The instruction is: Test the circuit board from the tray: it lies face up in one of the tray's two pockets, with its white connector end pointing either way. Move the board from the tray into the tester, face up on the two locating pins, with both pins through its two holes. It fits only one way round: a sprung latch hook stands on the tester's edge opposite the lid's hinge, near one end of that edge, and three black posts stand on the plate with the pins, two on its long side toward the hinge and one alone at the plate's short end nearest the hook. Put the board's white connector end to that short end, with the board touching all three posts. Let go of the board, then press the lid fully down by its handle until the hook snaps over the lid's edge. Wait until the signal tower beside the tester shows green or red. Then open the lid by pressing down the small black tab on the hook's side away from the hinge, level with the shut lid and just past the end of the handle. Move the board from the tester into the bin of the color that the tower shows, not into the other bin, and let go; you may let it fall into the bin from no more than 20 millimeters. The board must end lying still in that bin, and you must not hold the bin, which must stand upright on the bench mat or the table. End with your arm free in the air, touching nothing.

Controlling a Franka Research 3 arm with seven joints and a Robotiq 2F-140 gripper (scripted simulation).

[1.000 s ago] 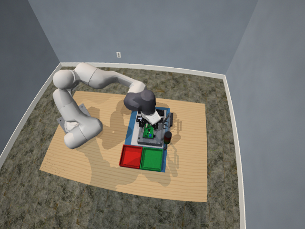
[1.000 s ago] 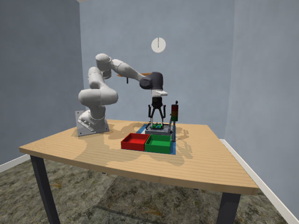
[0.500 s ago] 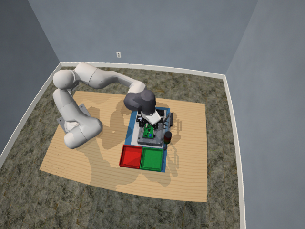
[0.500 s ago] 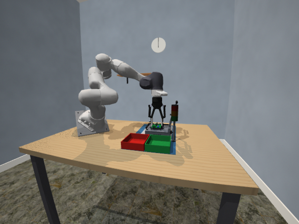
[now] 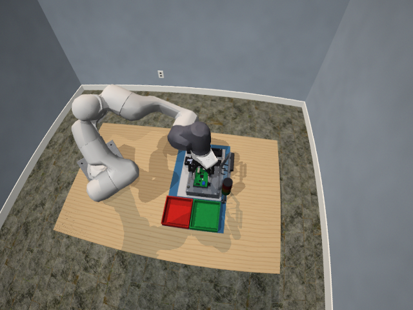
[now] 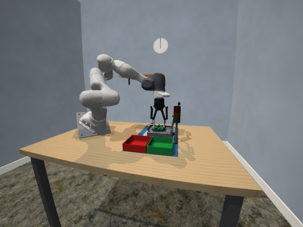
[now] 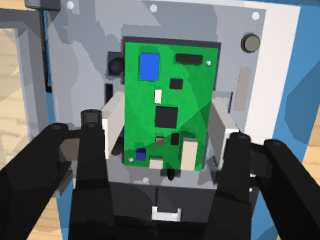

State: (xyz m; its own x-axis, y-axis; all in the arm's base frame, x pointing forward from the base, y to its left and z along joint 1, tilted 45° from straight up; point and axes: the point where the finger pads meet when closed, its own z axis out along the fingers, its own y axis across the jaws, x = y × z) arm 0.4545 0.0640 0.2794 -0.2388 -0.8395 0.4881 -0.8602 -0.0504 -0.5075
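Right now my hand is 2 cm above the green circuit board. From my hand the other things lie so: tester plate 1 cm ahead, 3 cm below; clear lid 12 cm ahead, 3 cm to the right, 8 cm above; green bin 1 cm behind, 20 cm to the right, 9 cm below.
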